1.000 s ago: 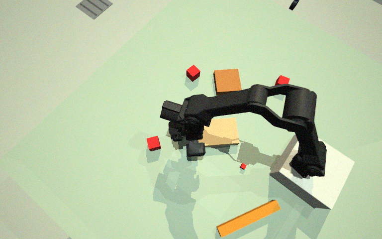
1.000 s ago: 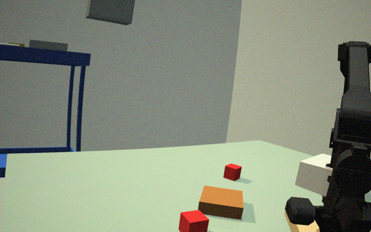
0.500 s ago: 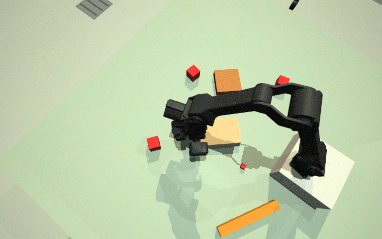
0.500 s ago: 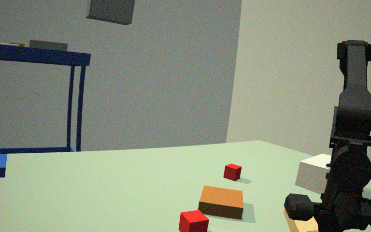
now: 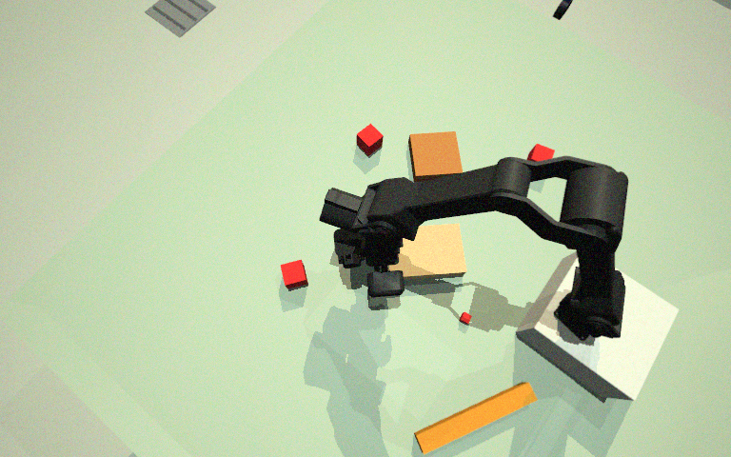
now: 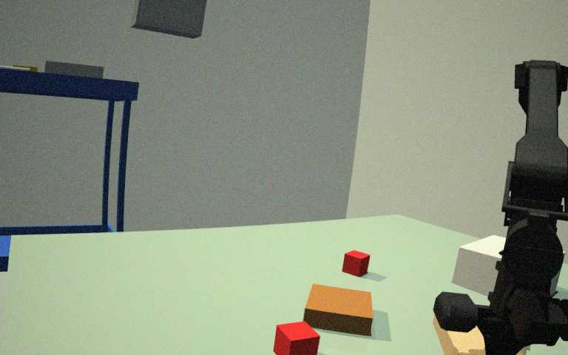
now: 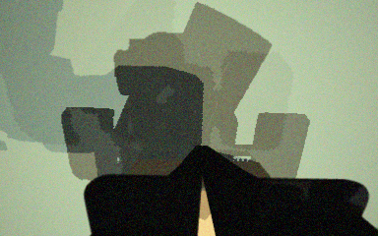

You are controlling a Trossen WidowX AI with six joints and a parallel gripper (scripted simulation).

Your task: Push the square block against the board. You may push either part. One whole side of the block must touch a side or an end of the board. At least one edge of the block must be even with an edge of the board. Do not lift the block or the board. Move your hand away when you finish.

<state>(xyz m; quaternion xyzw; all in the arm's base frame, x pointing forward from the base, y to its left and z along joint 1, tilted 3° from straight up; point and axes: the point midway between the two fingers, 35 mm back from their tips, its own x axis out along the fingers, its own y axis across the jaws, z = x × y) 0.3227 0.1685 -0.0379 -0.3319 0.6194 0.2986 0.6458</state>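
Now: the tan board 70 mm to the right of my gripper tip and 60 mm behind it. Round my gripper tip: small red cube 200 mm behind, 40 mm to the right; then square block 240 mm to the right, 80 mm ahead, 10 mm above; then orange board 330 mm behind, 70 mm to the left, 10 mm above.
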